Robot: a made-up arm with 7 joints. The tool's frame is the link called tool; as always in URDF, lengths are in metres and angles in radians. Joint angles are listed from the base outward.
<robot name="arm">
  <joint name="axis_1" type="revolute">
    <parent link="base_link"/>
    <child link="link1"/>
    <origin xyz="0 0 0.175" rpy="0 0 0"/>
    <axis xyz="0 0 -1"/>
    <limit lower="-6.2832" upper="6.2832"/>
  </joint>
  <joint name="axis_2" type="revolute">
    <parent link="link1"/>
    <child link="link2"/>
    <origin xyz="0 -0.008 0.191" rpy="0 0 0"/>
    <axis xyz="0 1 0"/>
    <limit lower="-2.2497" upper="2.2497"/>
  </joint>
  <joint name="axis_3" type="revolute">
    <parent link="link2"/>
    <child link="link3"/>
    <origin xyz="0 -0.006 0.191" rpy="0 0 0"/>
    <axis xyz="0 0 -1"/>
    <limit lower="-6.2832" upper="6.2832"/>
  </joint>
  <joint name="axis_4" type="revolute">
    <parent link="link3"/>
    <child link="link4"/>
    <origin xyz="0 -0.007 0.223" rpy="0 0 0"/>
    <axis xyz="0 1 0"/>
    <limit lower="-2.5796" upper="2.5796"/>
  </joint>
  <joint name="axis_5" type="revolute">
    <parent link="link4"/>
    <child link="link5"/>
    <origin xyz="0 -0.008 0.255" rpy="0 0 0"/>
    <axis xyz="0 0 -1"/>
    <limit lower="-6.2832" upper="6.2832"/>
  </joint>
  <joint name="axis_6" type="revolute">
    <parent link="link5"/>
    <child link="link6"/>
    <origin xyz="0 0 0.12" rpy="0 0 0"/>
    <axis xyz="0 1 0"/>
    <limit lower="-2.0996" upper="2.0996"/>
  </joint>
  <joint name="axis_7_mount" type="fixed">
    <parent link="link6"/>
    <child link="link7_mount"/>
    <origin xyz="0 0 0.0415" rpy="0 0 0"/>
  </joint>
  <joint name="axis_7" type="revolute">
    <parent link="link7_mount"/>
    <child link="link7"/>
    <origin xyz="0 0 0.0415" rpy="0 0 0"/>
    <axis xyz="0 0 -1"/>
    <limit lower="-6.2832" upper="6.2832"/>
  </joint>
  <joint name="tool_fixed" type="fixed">
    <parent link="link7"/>
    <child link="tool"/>
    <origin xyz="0 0 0" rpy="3.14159 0 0"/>
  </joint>
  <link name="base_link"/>
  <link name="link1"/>
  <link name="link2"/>
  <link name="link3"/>
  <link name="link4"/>
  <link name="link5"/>
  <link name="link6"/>
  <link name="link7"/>
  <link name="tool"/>
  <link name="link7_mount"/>
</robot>
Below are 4 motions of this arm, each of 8 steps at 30 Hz.
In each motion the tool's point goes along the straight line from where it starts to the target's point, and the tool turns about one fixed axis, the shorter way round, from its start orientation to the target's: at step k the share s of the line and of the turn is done. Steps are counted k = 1, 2, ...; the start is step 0. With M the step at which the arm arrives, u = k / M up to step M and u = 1 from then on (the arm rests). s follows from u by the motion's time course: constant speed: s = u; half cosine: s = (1 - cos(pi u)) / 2; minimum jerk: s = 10 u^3 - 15 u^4 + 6 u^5.
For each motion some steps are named. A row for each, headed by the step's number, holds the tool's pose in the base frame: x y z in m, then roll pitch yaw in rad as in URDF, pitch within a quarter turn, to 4 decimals.
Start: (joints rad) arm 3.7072 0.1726 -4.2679 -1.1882 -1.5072 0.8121 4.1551
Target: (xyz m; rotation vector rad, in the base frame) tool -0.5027 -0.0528 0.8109 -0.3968 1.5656 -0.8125
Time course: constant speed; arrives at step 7
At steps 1, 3, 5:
1: -0.4456 -0.1025 0.8871 -1.7267 0.7301 -1.9799
3: -0.4646 -0.0859 0.8617 -1.6709 0.7567 -1.9319
5: -0.4837 -0.0694 0.8363 -1.6120 0.7813 -1.8808

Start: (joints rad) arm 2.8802 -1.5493 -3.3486 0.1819 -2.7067 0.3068 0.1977
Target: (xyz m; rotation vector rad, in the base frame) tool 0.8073 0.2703 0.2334 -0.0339 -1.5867 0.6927
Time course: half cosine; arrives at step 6
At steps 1, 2, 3, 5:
1: 0.8292 0.2466 0.3190 -1.8809 -1.1267 2.2234
2: 0.8249 0.2513 0.3022 -1.8074 -1.1269 2.1659
3: 0.8190 0.2576 0.2793 -1.7074 -1.1243 2.0877
5: 0.8089 0.2686 0.2395 -1.5388 -1.1120 1.9570

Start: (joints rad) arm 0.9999 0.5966 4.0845 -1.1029 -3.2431 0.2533 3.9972
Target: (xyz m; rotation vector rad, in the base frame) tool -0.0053 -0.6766 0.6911 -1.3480 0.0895 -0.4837
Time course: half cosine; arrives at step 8
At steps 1, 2, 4, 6, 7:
1: 0.0108 -0.6487 0.7171 -1.4012 -0.3305 -0.3880
2: 0.0089 -0.6519 0.7141 -1.3928 -0.3174 -0.3903
4: 0.0030 -0.6621 0.7046 -1.3661 -0.2745 -0.3971
6: -0.0029 -0.6724 0.6951 -1.3400 -0.2315 -0.4026
7: -0.0047 -0.6755 0.6921 -1.3321 -0.2182 -0.4040

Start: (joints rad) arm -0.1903 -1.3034 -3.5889 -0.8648 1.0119 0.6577 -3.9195
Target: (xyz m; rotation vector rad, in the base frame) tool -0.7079 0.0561 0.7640 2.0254 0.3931 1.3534
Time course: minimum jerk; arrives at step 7
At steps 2, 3, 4, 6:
2: -0.6564 0.0545 0.8021 2.0460 -0.8165 0.6882
3: -0.6698 0.0550 0.7922 2.0121 -0.8088 0.7558
4: -0.6857 0.0554 0.7804 1.9735 -0.7978 0.8345
6: -0.7065 0.0561 0.7650 1.9259 -0.7802 0.9348

